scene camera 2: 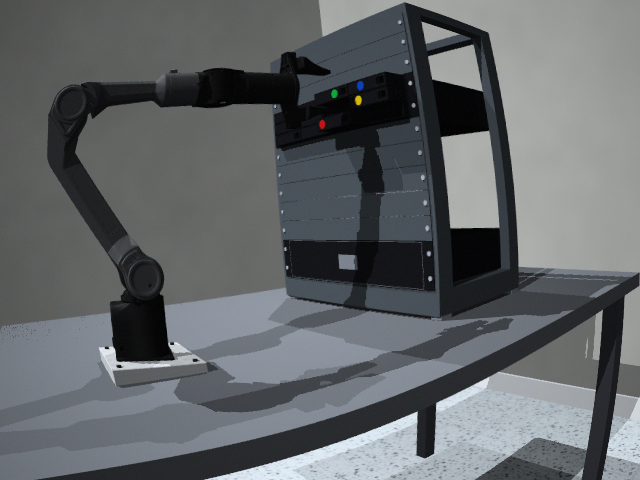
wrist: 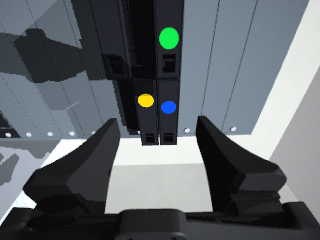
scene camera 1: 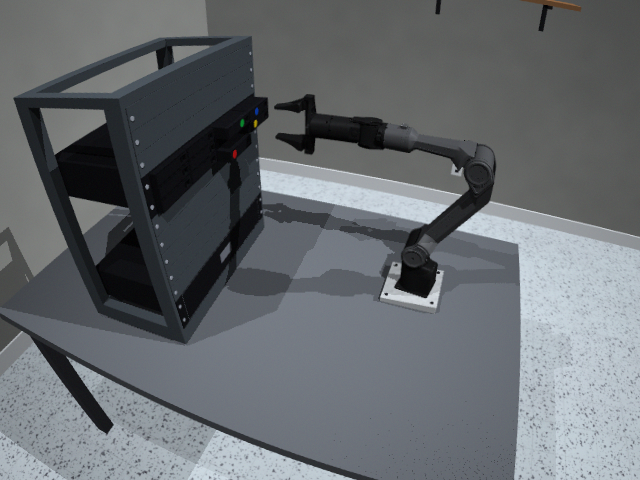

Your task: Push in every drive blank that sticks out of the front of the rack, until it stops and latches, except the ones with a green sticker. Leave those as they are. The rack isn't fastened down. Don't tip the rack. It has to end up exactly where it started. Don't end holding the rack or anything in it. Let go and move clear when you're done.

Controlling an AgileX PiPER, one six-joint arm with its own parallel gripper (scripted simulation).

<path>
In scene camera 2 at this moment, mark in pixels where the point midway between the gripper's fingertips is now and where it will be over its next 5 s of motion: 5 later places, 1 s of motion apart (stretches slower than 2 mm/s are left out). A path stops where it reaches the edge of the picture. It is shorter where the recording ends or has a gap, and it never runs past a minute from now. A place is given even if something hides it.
My gripper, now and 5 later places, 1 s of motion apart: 329,91; 320,93; 292,87; 272,74; 277,86; 279,112
</path>
